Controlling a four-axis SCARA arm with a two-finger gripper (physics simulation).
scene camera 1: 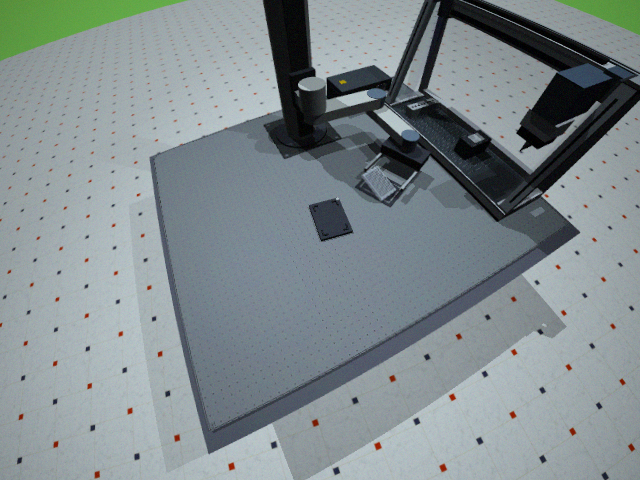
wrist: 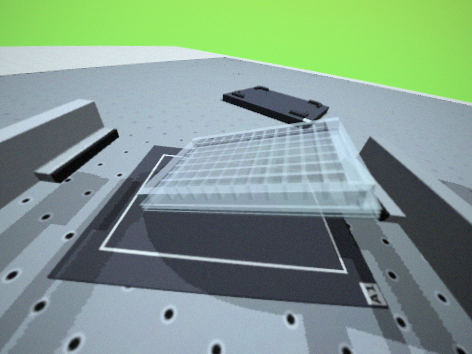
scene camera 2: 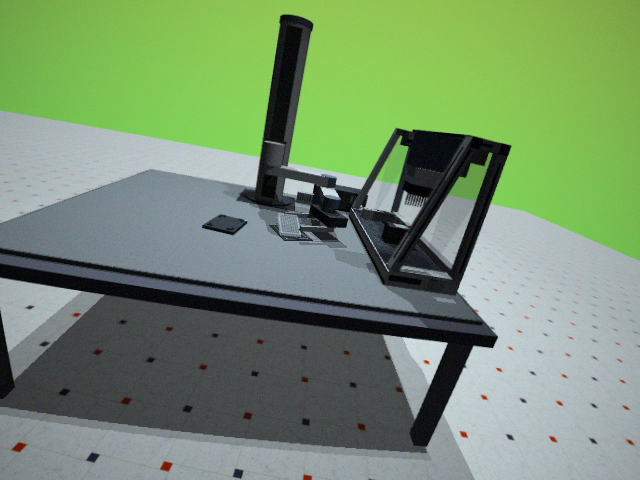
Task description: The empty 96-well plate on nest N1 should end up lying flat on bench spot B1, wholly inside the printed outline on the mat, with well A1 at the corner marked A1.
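Frame: origin at the arm's base, x ahead, y left, z up, level; millimetres.
Where they show: gripper, between the fingertips: [scene camera 1: 382, 180] [wrist: 232, 134] [scene camera 2: 292, 221]; arm's base, origin of its link: [scene camera 1: 301, 133] [scene camera 2: 267, 201].
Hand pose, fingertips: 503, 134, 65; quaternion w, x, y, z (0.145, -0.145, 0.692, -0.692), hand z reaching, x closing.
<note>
Each offset is from my fingertips to the top centre of the thing, as dx, dy, dz. "pt": to the spot under its first point.
The clear 96-well plate [scene camera 1: 378, 183] [scene camera 2: 288, 225] [wrist: 270, 170] is tilted and turned askew over the dark mat of B1 @(-6, +2, -50) [scene camera 1: 388, 202] [wrist: 225, 287]. Its near edge stands above the mat, inside the gripper's span. My gripper [scene camera 1: 384, 179] [scene camera 2: 298, 221] [wrist: 232, 134] is open. In the wrist view the left finger is clear of the plate; the plate's right side is at the right finger's pad and seems to lean on it. The white printed outline @(pt -25, +46, -50) [wrist: 225, 260] shows partly under the plate. The A1 label @(pt -102, +23, -50) [wrist: 372, 294] is at the mat's near right corner. Well A1 cannot be made out.
Nest N1 @(+37, -253, -34) [scene camera 1: 330, 219] [scene camera 2: 224, 223] [wrist: 275, 102], a dark base with corner guides, is beyond the mat in the wrist view and holds no plate. The framed machine [scene camera 1: 461, 188] [scene camera 2: 370, 254] stands right of the mat. A black box @(pt -614, +262, +62) [scene camera 1: 359, 78] stands behind the arm.
</note>
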